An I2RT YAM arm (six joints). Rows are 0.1 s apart.
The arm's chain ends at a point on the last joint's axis. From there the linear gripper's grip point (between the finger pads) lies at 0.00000 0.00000 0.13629 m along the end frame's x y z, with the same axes.
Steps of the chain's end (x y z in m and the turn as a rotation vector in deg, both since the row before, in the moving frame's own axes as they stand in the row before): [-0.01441 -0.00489 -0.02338 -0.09 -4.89 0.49]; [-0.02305 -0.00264 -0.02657 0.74 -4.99 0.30]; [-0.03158 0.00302 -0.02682 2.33 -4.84 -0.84]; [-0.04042 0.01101 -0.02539 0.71 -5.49 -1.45]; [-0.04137 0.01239 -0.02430 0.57 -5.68 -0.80]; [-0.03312 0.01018 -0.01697 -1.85 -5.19 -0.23]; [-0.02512 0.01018 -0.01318 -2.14 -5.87 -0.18]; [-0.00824 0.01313 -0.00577 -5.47 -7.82 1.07]
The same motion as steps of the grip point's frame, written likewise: [-0.02603 -0.00473 -0.02388 -0.09 -4.89 0.49]; [-0.03490 -0.00443 -0.02710 0.74 -4.99 0.30]; [-0.04312 -0.00243 -0.02742 2.33 -4.84 -0.84]; [-0.05348 0.00949 -0.02603 0.71 -5.49 -1.45]; [-0.05487 0.01113 -0.02498 0.57 -5.68 -0.80]; [-0.04544 0.01460 -0.01760 -1.85 -5.19 -0.23]; [-0.03905 0.01528 -0.01399 -2.14 -5.87 -0.18]; [-0.02688 0.02591 -0.00766 -5.47 -7.82 1.07]
